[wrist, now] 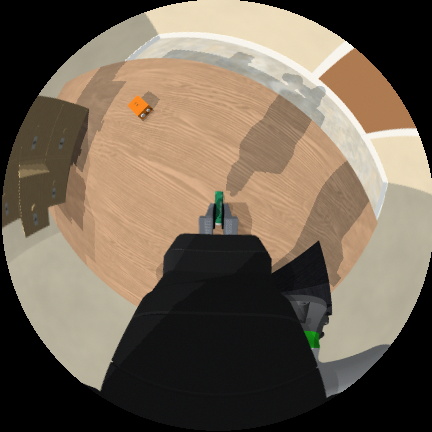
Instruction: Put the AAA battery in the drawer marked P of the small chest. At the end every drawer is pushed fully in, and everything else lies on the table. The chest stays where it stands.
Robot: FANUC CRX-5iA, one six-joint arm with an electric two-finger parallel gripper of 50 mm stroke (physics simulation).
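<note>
A green AAA battery is held between the fingertips of my gripper, near the middle of the wrist view. My gripper is shut on it, and the battery points away from the gripper body. The small brown chest is at the left edge of the view, well apart from the gripper. Small metal knobs show on its drawer fronts, and one lower drawer appears to stand out from the others. The letters on the drawers cannot be read, so I cannot tell which is P.
An orange block-shaped battery with two metal terminals lies on the wooden table at the upper left, between the chest and the far table edge. Part of the robot's grey arm shows at the lower right. Shadows fall across the table.
</note>
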